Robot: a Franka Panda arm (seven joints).
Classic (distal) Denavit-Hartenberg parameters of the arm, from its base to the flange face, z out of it. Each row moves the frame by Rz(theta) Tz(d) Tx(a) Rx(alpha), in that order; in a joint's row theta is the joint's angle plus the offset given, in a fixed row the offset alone. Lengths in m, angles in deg.
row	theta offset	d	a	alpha
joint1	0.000	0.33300	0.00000	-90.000
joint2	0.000	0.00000	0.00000	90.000
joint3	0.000	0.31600	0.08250	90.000
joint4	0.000	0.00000	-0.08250	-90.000
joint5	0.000	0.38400	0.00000	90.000
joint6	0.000	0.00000	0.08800	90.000
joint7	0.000	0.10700	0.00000	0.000
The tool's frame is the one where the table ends.
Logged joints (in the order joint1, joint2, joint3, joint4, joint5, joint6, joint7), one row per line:
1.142, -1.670, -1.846, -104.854, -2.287, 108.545, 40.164
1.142, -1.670, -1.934, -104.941, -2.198, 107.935, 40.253
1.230, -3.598, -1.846, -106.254, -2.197, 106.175, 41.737
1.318, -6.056, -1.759, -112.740, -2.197, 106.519, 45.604
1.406, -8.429, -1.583, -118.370, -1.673, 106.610, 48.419
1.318, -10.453, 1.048, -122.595, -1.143, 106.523, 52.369
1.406, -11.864, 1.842, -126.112, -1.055, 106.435, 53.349
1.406, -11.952, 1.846, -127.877, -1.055, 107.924, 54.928
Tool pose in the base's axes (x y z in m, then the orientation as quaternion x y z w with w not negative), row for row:
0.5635, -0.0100, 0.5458, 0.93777, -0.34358, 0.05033, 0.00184
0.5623, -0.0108, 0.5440, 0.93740, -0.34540, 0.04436, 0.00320
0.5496, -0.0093, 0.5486, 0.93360, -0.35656, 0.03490, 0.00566
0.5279, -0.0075, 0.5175, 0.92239, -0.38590, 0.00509, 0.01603
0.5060, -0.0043, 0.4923, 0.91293, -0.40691, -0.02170, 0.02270
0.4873, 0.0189, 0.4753, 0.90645, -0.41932, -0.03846, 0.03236
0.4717, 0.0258, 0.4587, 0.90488, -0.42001, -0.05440, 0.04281
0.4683, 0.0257, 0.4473, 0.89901, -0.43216, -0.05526, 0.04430
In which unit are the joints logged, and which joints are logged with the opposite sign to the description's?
The joints are logged in degrees. Opposite sign: none.
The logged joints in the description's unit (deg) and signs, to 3 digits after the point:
1.142, -1.670, -1.846, -104.854, -2.287, 108.545, 40.164
1.142, -1.670, -1.934, -104.941, -2.198, 107.935, 40.253
1.230, -3.598, -1.846, -106.254, -2.197, 106.175, 41.737
1.318, -6.056, -1.759, -112.740, -2.197, 106.519, 45.604
1.406, -8.429, -1.583, -118.370, -1.673, 106.610, 48.419
1.318, -10.453, 1.048, -122.595, -1.143, 106.523, 52.369
1.406, -11.864, 1.842, -126.112, -1.055, 106.435, 53.349
1.406, -11.952, 1.846, -127.877, -1.055, 107.924, 54.928

